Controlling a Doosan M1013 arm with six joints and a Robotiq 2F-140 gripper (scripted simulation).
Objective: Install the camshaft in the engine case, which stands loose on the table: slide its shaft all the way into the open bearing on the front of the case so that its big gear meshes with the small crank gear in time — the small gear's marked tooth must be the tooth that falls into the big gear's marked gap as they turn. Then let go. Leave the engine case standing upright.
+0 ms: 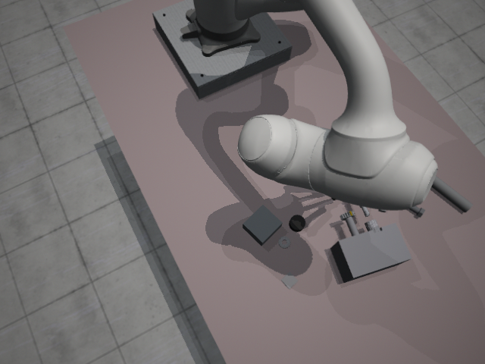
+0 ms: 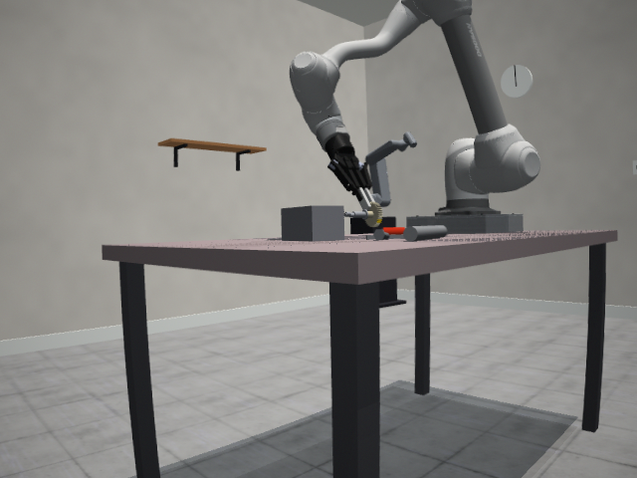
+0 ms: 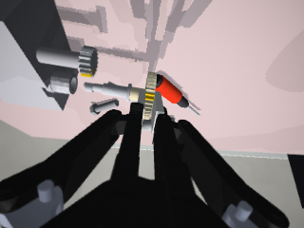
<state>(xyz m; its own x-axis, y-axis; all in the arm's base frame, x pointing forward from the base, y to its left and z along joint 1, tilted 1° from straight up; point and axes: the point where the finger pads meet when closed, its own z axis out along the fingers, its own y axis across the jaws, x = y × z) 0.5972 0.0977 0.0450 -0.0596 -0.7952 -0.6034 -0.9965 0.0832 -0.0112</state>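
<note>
Right now my hand is 70 mm short of the small crank gear, 40 mm above it and 20 mm to the left of it. Round my hand: flat grey bar 130 mm to the left, 100 mm below, 20 mm ahead; red-handled screwdriver 100 mm to the left, 90 mm below, 60 mm behind; black disc 130 mm to the right, 90 mm below, 30 mm ahead.
</note>
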